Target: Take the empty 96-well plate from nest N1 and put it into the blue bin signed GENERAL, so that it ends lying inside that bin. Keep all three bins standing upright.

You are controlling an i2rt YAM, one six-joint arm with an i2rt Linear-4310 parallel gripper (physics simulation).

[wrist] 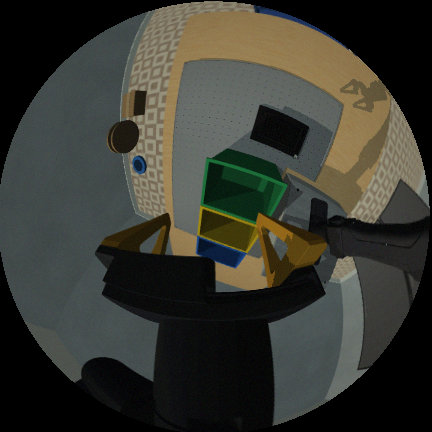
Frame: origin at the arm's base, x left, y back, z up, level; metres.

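Where they show: gripper, fingertip midpoint: (213,217); arm's base, link origin: (315,231).
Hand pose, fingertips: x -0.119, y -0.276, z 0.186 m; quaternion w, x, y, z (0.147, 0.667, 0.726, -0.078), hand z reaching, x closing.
Observation:
Each offset is from my fingertips to the centre of the thing. "spot": to the spot under its first point. Level surfaces: height alone.
A black, gridded rectangular plate or nest {spot: dy +0.094, dx -0.105, dz -0.310 m} (280,131) sits on the grey perforated board, above and right of the bins in the view; whether it is one piece or a plate in its nest, I cannot tell, and no N1 label is readable. The blue bin {dy -0.011, dx +0.320, dz -0.245 m} (219,252) stands upright at the near end of a row of three, open and with nothing visible inside; its sign does not show. The yellow bin {dy +0.002, dx +0.189, dz -0.245 m} (227,231) and green bin {dy +0.014, dx +0.057, dz -0.245 m} (240,192) stand upright beside it. My gripper (213,217) is open and empty, its two orange fingers spread to either side of the bins in view, well away from the black plate.
The grey perforated board {dz -0.335 m} (200,100) lies on the wooden table (225,35). A black arm part (345,237) stands at the right by a grey plate. A dark round object (124,136), a blue ring-shaped object (139,164) and a brown box (135,103) are at the left by the patterned floor.

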